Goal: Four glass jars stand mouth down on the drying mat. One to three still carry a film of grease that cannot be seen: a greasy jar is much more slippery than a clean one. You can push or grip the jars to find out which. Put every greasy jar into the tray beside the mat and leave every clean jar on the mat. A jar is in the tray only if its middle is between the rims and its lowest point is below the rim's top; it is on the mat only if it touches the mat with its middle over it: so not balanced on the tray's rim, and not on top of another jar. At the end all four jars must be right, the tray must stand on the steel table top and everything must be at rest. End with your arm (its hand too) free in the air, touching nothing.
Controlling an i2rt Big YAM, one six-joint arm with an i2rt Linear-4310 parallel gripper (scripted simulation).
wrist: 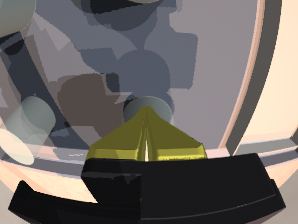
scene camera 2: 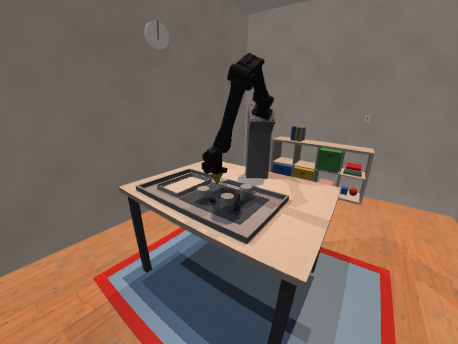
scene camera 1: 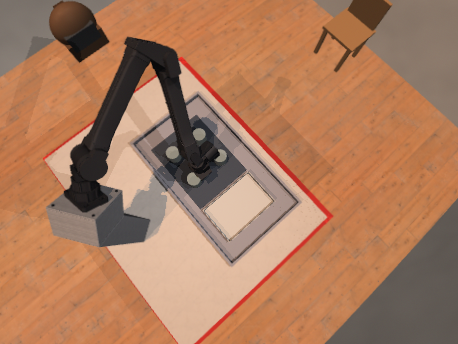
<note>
I see my gripper (wrist: 146, 112) and a white tray (scene camera 1: 236, 208).
</note>
